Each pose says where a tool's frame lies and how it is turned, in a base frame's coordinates. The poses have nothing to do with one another.
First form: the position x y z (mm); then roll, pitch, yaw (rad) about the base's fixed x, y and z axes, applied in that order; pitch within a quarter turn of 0, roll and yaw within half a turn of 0.
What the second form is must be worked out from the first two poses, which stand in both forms.
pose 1, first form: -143.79 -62.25 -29.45 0.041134 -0.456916 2.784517
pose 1, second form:
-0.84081 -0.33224 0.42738 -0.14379
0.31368 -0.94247 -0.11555 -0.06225
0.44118 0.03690 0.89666 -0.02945
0 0 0 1

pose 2, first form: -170.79 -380.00 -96.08 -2.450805 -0.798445 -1.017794
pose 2, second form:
0.36653 -0.41616 0.83215 -0.17079
-0.59381 -0.79318 -0.13512 -0.38000
0.71627 -0.44461 -0.53784 -0.09608
0 0 0 1

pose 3, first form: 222.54 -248.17 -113.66 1.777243 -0.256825 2.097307
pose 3, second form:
-0.48604 0.30216 0.82004 0.22254
0.83621 -0.11194 0.53687 -0.24817
0.25401 0.94666 -0.19826 -0.11366
0 0 0 1

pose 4, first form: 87.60 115.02 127.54 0.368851 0.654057 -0.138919
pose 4, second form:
0.78598 0.34640 0.51210 0.08760
-0.10989 0.89338 -0.43565 0.11502
-0.60841 0.28614 0.74024 0.12754
0 0 0 1

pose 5, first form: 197.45 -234.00 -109.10 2.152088 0.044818 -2.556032
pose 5, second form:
-0.83257 -0.33468 -0.44139 0.19745
-0.55211 0.43693 0.71012 -0.23400
-0.04480 0.83491 -0.54855 -0.10910
0 0 0 1

